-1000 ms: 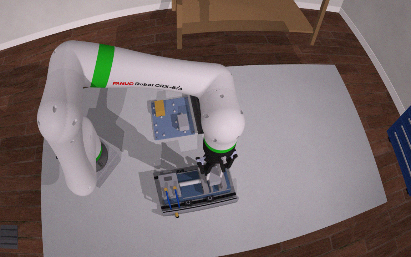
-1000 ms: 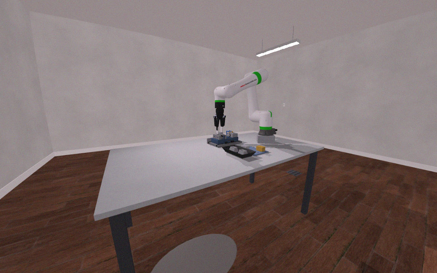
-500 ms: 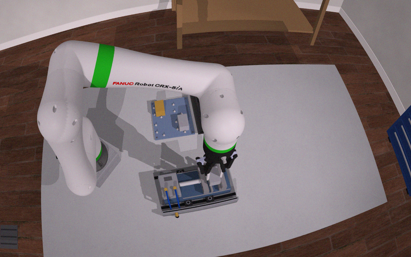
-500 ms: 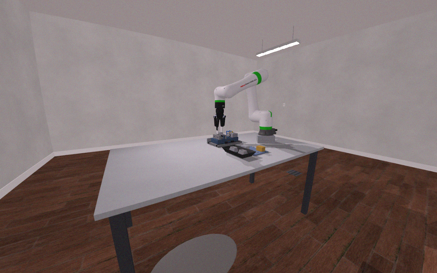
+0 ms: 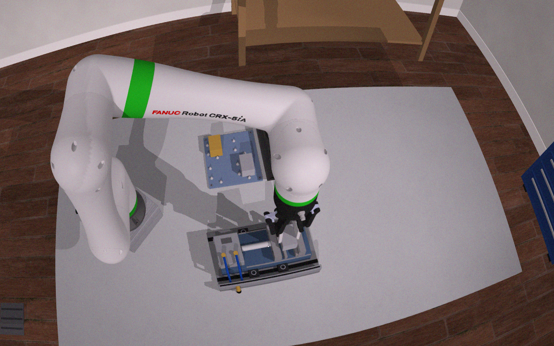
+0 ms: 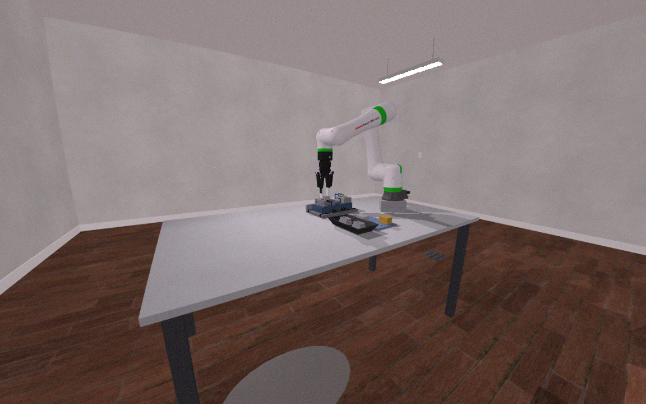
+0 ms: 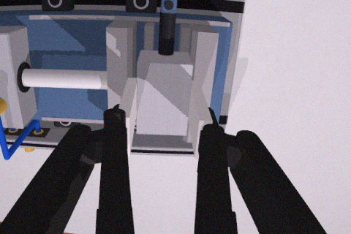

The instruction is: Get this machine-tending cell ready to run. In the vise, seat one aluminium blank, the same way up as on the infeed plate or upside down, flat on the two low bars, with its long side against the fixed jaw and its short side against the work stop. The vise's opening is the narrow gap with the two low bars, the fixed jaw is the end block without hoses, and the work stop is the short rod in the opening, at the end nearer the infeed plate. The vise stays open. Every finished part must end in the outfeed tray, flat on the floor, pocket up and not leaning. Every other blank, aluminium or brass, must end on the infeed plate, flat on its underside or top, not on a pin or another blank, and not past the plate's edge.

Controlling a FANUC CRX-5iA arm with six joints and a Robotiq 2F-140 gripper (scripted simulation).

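My gripper is now 10 mm past the dark work stop rod, 50 mm to the right of it and 50 mm above it. Also, from my hand: fixed jaw (30 mm ahead, 60 mm below); white piston rod (90 mm behind, 10 mm to the right, 60 mm below); moving jaw (40 mm behind, 60 mm below).
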